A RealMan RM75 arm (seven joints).
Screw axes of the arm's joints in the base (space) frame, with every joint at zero. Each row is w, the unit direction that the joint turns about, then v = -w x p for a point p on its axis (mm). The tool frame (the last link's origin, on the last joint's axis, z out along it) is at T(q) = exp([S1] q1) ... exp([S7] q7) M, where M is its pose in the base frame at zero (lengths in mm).
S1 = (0, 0, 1, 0, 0, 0)
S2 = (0, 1, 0, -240.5, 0, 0)
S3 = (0, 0, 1, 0, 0, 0)
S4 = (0, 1, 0, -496.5, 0, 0)
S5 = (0, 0, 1, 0, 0, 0)
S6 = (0, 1, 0, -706.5, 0, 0)
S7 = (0, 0, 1, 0, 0, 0)
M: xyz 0 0 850.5 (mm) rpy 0 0 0 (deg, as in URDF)
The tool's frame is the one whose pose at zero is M.
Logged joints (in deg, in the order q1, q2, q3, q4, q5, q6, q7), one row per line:
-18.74, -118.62, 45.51, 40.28, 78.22, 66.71, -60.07
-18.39, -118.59, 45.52, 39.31, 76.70, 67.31, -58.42
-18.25, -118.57, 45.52, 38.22, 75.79, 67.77, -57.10
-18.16, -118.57, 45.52, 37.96, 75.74, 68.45, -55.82
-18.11, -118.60, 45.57, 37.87, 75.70, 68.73, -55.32
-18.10, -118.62, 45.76, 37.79, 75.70, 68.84, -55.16
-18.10, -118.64, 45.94, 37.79, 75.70, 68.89, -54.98
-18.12, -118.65, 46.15, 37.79, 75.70, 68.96, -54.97
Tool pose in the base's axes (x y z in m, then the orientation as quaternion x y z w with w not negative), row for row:
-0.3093, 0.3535, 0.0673, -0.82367, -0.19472, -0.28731, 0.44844
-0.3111, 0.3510, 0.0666, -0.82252, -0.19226, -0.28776, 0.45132
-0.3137, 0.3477, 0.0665, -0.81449, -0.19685, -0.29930, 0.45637
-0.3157, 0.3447, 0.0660, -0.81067, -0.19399, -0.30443, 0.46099
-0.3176, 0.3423, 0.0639, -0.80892, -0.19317, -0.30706, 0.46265
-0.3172, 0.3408, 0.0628, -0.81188, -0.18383, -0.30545, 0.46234
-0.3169, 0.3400, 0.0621, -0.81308, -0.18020, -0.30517, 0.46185
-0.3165, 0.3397, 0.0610, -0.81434, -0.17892, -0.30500, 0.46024
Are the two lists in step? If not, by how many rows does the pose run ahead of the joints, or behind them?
The pose runs 2 rows behind the joints: the pose in row i belongs to the joints in row i - 2.
